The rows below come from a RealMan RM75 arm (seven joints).
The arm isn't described. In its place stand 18 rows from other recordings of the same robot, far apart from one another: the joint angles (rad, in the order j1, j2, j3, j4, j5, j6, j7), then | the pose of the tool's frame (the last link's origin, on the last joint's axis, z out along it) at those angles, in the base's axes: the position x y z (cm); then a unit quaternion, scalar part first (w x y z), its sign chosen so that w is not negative.
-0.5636 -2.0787 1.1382 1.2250 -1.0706 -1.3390 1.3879 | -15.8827 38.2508 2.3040 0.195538 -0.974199 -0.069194 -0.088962
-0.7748 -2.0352 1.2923 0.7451 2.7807 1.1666 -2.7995 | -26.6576 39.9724 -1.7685 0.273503 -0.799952 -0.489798 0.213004
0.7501 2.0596 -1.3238 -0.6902 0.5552 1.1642 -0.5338 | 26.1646 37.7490 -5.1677 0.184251 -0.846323 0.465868 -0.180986
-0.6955 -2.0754 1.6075 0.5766 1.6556 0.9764 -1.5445 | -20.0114 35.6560 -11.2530 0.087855 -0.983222 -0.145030 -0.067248
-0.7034 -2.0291 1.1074 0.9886 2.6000 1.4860 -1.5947 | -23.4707 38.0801 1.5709 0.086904 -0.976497 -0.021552 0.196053
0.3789 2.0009 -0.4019 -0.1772 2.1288 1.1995 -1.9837 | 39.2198 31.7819 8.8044 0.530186 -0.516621 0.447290 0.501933
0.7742 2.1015 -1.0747 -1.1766 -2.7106 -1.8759 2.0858 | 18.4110 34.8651 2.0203 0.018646 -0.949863 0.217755 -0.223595
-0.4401 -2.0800 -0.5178 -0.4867 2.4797 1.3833 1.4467 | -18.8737 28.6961 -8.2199 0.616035 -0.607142 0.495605 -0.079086
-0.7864 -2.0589 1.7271 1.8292 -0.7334 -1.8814 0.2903 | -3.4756 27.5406 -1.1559 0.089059 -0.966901 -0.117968 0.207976
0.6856 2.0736 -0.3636 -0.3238 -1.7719 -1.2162 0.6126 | 25.7831 39.6927 -0.0207 0.409624 -0.872574 0.054238 0.260539
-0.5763 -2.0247 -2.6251 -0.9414 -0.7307 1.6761 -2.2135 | -28.6480 34.1098 7.1781 0.132071 -0.829741 -0.529199 -0.118474
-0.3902 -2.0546 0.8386 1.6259 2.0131 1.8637 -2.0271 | -17.9487 30.1732 11.7740 0.162892 -0.966827 -0.166015 -0.105594
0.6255 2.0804 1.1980 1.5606 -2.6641 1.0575 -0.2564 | 6.0379 33.8873 -7.5879 0.261708 -0.954889 0.132853 -0.045232
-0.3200 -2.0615 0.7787 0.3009 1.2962 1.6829 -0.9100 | -29.4839 27.0933 1.2036 0.300814 -0.802650 -0.194028 -0.477093
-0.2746 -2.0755 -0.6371 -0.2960 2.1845 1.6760 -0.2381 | -28.6689 26.2418 0.3669 0.578448 -0.618429 -0.152152 -0.509699
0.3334 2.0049 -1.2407 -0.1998 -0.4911 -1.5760 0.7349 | 31.0940 29.7155 4.7695 0.456990 -0.707745 0.191492 0.503575
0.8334 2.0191 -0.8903 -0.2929 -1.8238 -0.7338 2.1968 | 25.1757 44.3606 -3.1620 0.264449 -0.713215 0.606377 0.231729
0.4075 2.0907 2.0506 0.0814 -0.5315 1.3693 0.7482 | 32.3916 31.1660 0.1272 0.464677 -0.324224 -0.668310 -0.481991
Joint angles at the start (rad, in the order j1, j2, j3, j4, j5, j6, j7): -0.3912 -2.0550 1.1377 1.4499 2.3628 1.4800 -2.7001
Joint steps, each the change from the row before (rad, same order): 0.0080 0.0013 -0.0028 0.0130 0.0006 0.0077 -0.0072; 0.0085 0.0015 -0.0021 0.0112 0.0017 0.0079 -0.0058; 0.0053 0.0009 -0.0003 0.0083 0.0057 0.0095 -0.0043; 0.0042 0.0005 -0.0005 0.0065 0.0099 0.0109 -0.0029; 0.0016 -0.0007 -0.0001 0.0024 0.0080 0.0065 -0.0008; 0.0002 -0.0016 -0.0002 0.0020 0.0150 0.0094 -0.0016; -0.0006 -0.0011 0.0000 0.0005 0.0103 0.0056 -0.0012; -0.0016 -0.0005 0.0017 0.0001 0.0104 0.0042 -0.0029; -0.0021 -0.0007 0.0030 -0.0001 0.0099 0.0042 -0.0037; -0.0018 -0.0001 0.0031 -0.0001 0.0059 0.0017 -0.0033; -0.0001 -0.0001 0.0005 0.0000 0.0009 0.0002 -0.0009; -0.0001 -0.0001 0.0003 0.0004 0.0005 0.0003 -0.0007; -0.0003 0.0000 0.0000 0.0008 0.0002 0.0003 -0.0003
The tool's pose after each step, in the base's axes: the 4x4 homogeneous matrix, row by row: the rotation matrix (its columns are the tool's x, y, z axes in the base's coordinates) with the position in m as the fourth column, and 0 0 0 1 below. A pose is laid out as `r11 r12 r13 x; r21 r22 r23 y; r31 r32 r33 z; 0 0 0 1`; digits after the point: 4 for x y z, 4 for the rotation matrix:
0.4874 0.8494 -0.2024 -0.2252; 0.8310 -0.3802 0.4060 0.3416; 0.2679 -0.3661 -0.8912 0.0609; 0 0 0 1
0.4815 0.8514 -0.2079 -0.2267; 0.8343 -0.3727 0.4062 0.3393; 0.2683 -0.3691 -0.8898 0.0630; 0 0 0 1
0.4776 0.8515 -0.2162 -0.2280; 0.8383 -0.3680 0.4022 0.3373; 0.2629 -0.3734 -0.8896 0.0642; 0 0 0 1
0.4737 0.8506 -0.2281 -0.2299; 0.8433 -0.3634 0.3960 0.3352; 0.2539 -0.3800 -0.8895 0.0651; 0 0 0 1
0.4715 0.8497 -0.2362 -0.2310; 0.8466 -0.3611 0.3910 0.3340; 0.2469 -0.3843 -0.8896 0.0652; 0 0 0 1
0.4679 0.8477 -0.2500 -0.2327; 0.8519 -0.3573 0.3829 0.3327; 0.2353 -0.3922 -0.8893 0.0650; 0 0 0 1
0.4655 0.8462 -0.2592 -0.2337; 0.8553 -0.3548 0.3777 0.3320; 0.2276 -0.3975 -0.8889 0.0648; 0 0 0 1
0.4633 0.8444 -0.2687 -0.2344; 0.8584 -0.3523 0.3729 0.3317; 0.2202 -0.4034 -0.8881 0.0645; 0 0 0 1
0.4613 0.8427 -0.2776 -0.2347; 0.8615 -0.3507 0.3672 0.3314; 0.2121 -0.4085 -0.8878 0.0638; 0 0 0 1
0.4605 0.8414 -0.2830 -0.2347; 0.8631 -0.3500 0.3640 0.3315; 0.2072 -0.4119 -0.8874 0.0633; 0 0 0 1
0.4599 0.8414 -0.2838 -0.2347; 0.8636 -0.3494 0.3635 0.3315; 0.2067 -0.4122 -0.8873 0.0632; 0 0 0 1
0.4597 0.8414 -0.2842 -0.2346; 0.8638 -0.3492 0.3633 0.3314; 0.2065 -0.4125 -0.8873 0.0632; 0 0 0 1
0.4602 0.8411 -0.2842 -0.2344; 0.8635 -0.3495 0.3637 0.3315; 0.2066 -0.4128 -0.8871 0.0633; 0 0 0 1

